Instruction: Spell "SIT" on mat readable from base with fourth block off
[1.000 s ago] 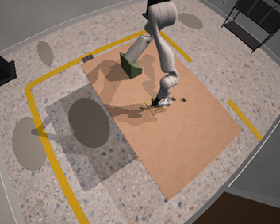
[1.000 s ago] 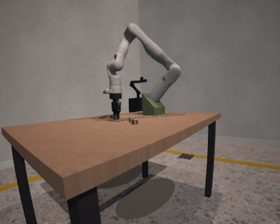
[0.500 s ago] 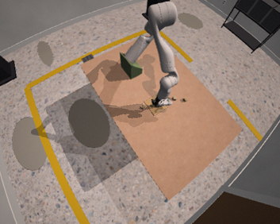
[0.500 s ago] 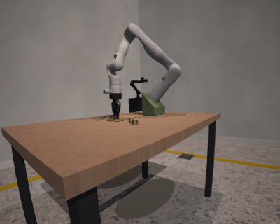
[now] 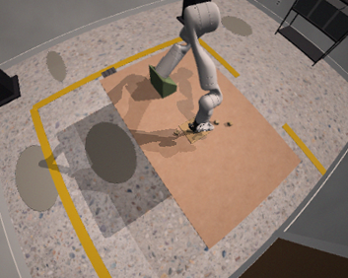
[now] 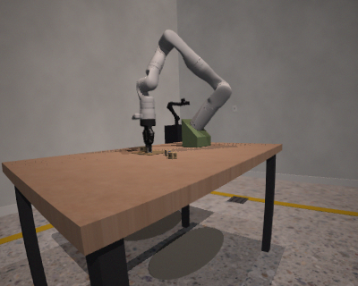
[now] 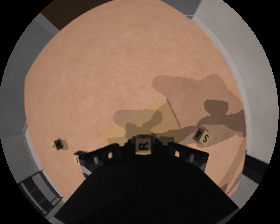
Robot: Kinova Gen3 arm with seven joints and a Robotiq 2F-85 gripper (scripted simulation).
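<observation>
Now: the tan mat 20 mm behind my hand and 20 mm below it.
</observation>
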